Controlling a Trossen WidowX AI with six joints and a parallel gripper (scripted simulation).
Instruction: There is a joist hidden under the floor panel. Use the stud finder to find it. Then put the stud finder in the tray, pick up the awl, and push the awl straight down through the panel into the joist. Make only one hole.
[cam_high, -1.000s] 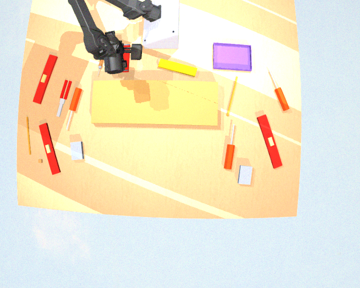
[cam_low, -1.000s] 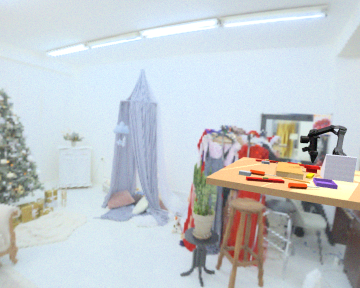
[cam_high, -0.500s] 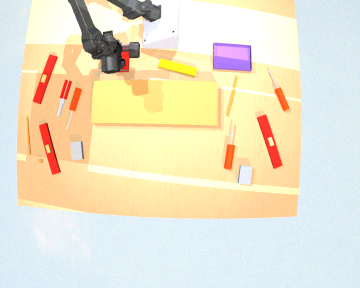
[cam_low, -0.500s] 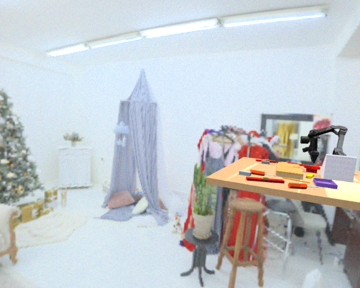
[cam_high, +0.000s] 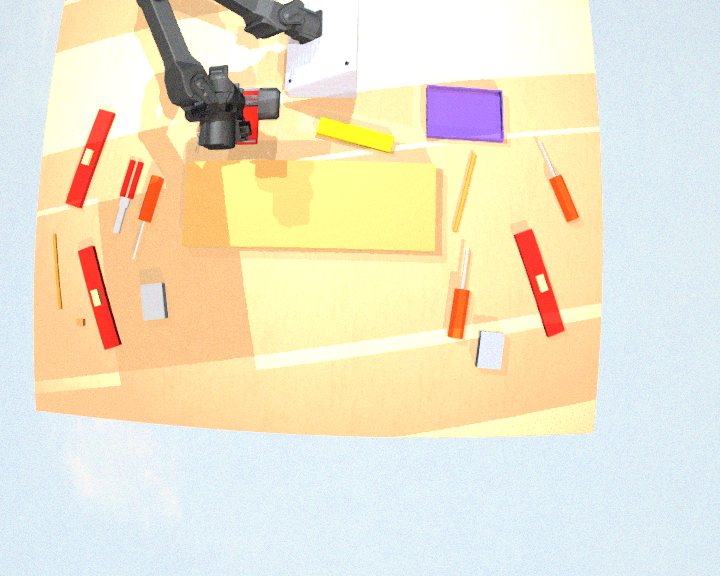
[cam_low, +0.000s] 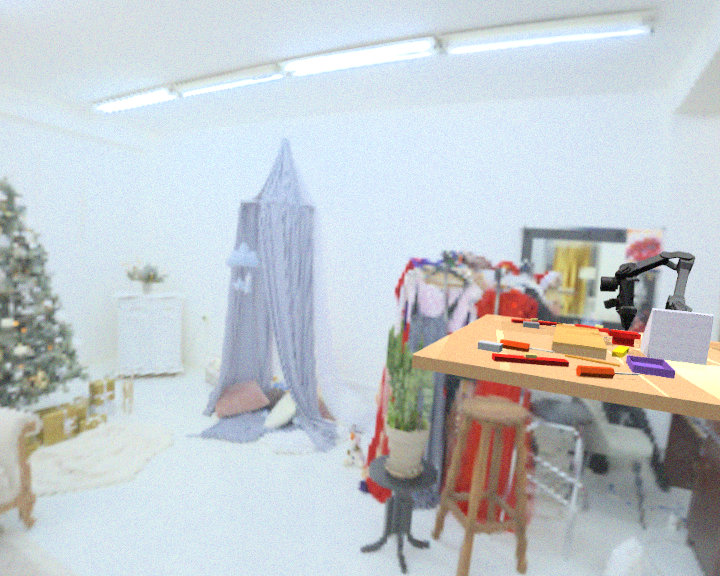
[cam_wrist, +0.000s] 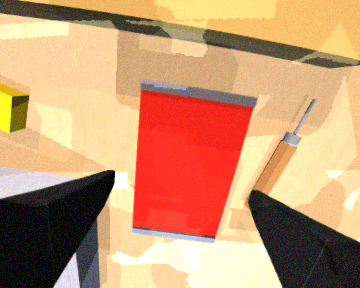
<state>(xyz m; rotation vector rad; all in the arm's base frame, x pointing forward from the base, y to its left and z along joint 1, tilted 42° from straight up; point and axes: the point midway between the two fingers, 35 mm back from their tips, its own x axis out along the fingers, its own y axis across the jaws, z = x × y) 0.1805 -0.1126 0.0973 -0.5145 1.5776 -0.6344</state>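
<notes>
The red stud finder is 5 cm below my gripper tip and 1 cm behind it. From my gripper tip the other things lie so: yellow block (24 cm to the left, 6 cm below, 4 cm ahead); then awl (10 cm to the right, 6 cm below, 1 cm ahead); then red two-handled tool (28 cm to the right, 16 cm ahead, 6 cm below).
</notes>
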